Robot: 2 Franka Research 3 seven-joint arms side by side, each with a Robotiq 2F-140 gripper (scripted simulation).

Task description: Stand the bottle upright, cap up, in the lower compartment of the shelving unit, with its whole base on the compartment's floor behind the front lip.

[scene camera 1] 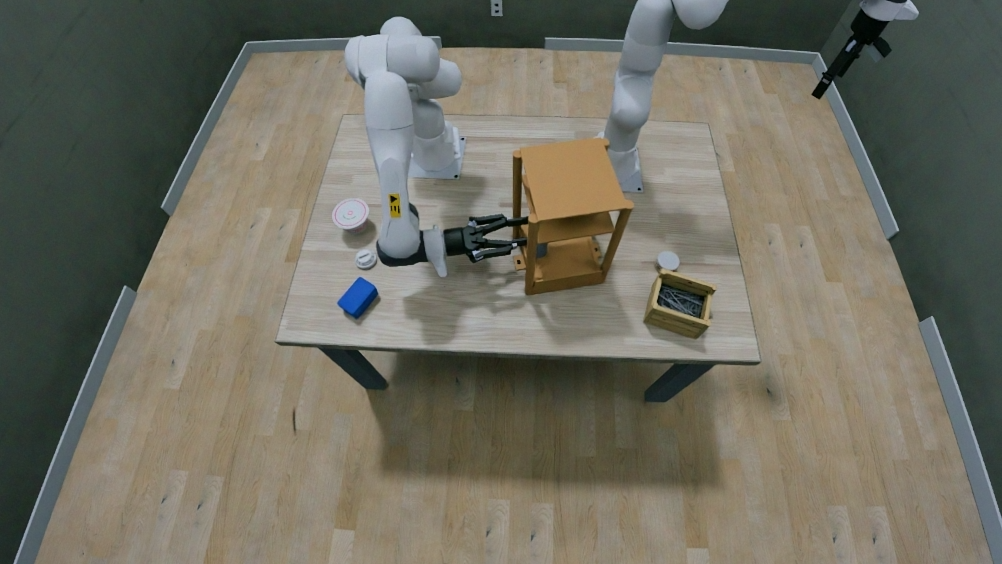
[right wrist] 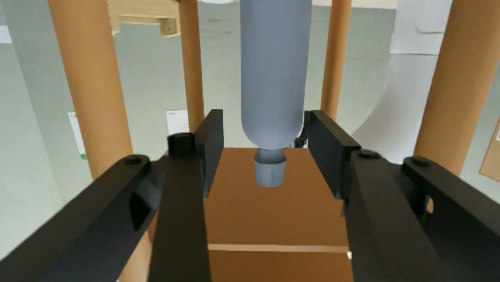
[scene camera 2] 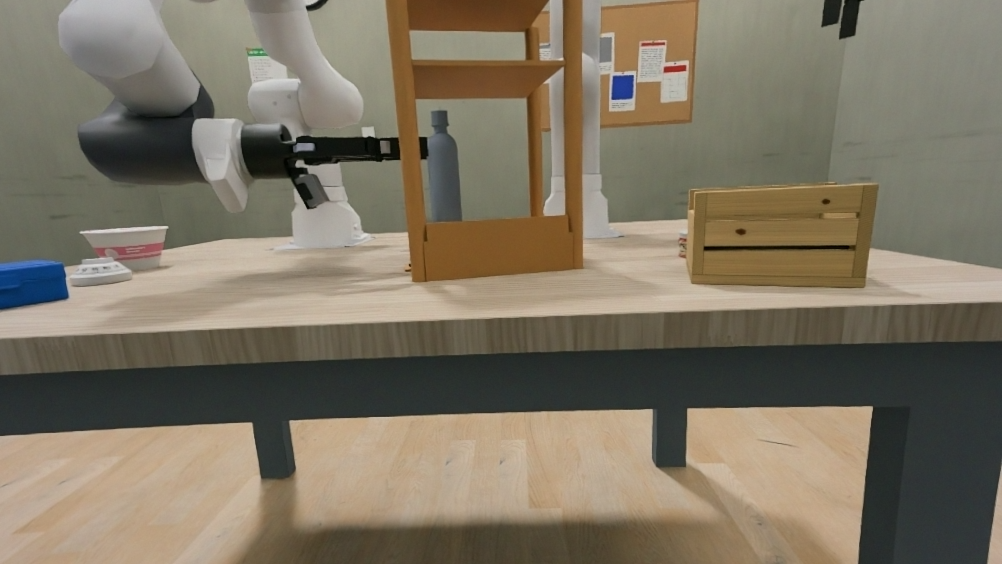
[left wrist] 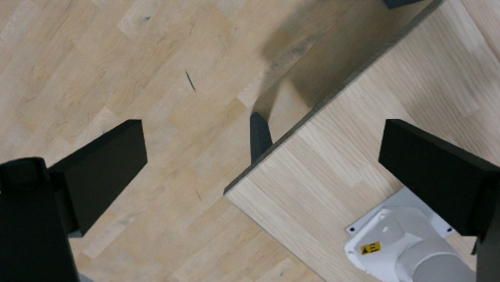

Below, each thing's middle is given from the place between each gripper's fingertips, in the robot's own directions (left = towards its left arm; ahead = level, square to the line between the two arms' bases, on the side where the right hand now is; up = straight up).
Labels:
Now: right hand 5 cm to the right of the blue-grey bottle (scene camera 2: pixel 443 169), 2 cm past it and 1 cm above it. Also, from my right hand: blue box (scene camera 1: pixel 359 296): 48 cm to the right, 18 cm ahead, 16 cm below; orange-brown shelving unit (scene camera 2: pixel 479 248): 11 cm to the left, 3 cm behind, 1 cm above.
Right now my left hand (scene camera 1: pixel 827 85) is 73 cm to the left of the orange-brown shelving unit, 41 cm short of it and 22 cm above it. From my left hand the other things lie so: blue-grey bottle (79 cm to the right, 43 cm ahead, 24 cm below).

